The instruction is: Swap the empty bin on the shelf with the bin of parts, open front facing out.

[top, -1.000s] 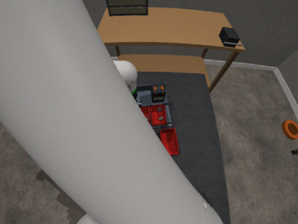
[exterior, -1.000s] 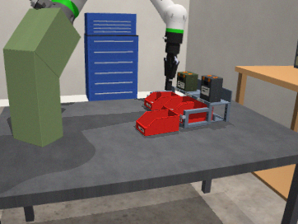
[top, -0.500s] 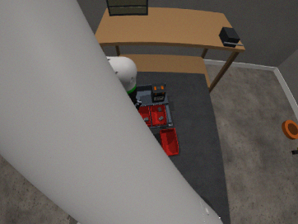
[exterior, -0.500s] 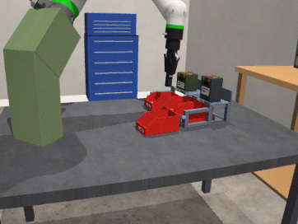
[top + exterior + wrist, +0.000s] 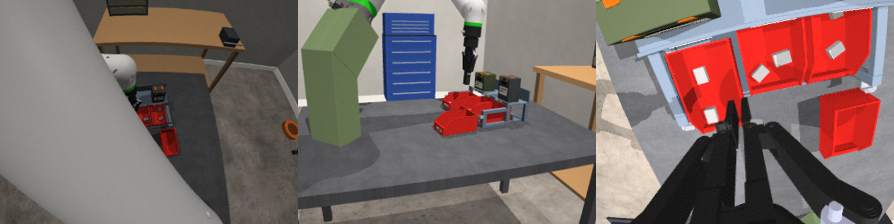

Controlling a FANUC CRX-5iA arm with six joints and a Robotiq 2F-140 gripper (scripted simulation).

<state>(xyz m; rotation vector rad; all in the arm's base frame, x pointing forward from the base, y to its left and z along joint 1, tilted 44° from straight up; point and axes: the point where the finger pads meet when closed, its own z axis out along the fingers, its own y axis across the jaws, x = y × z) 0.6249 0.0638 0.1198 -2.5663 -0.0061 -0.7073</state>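
My gripper is now 1 cm short of the part, 7 cm to the right of it and 16 cm above it. The rest, counted from my hand: grey shelf: 9 cm ahead, 5 cm to the right, 12 cm below; then dark box: 17 cm ahead, 16 cm to the right, 2 cm below.
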